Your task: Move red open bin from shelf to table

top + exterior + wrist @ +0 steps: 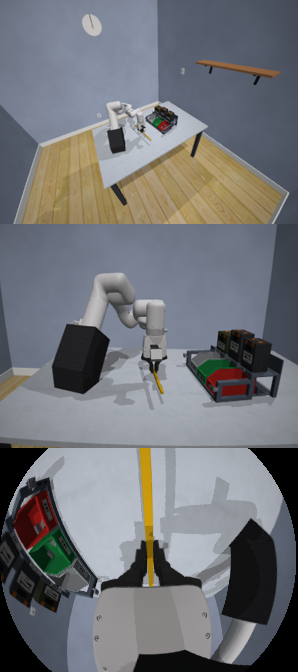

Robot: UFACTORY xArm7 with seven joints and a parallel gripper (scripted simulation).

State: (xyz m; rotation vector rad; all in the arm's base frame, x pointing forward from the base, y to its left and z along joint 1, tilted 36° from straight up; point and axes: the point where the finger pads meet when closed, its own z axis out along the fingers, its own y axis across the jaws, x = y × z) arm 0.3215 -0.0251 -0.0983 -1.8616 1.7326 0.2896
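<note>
My gripper is now 32 cm short of the red open bin, 7 cm to the left of it and 3 cm above it. Also, from my hand: green bin: 30 cm ahead, 4 cm to the left, 3 cm below; yellow bar: 2 cm below; grey bin: 29 cm ahead, 15 cm to the left, 3 cm below.
</note>
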